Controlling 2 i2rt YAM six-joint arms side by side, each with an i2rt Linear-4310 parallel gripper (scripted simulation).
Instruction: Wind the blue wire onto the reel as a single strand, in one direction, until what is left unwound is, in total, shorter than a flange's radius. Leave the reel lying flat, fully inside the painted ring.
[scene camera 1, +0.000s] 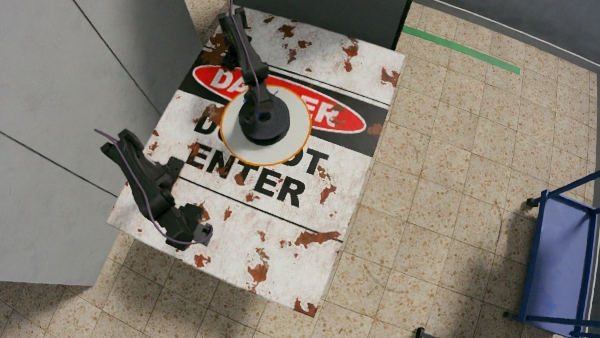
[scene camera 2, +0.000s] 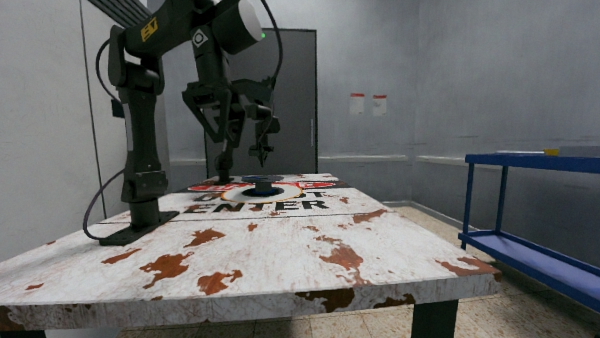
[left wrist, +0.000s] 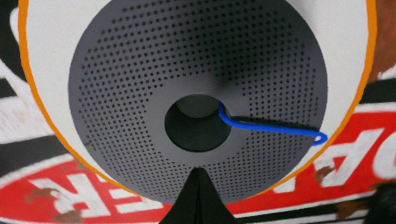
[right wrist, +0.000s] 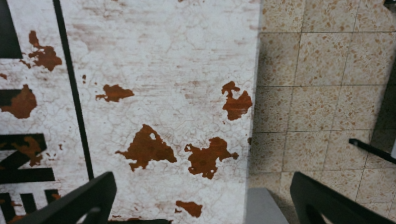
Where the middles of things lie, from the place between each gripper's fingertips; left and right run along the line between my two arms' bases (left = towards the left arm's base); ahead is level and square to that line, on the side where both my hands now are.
I see the dark grey reel (scene camera 1: 267, 133) 90 mm below my left hand. Round my left hand: white painted ring (scene camera 1: 299, 118) 130 mm below.
I see the dark grey reel 520 mm to the left of my right hand and 190 mm below it. Round my right hand: white painted ring: 520 mm to the left, 220 mm below.
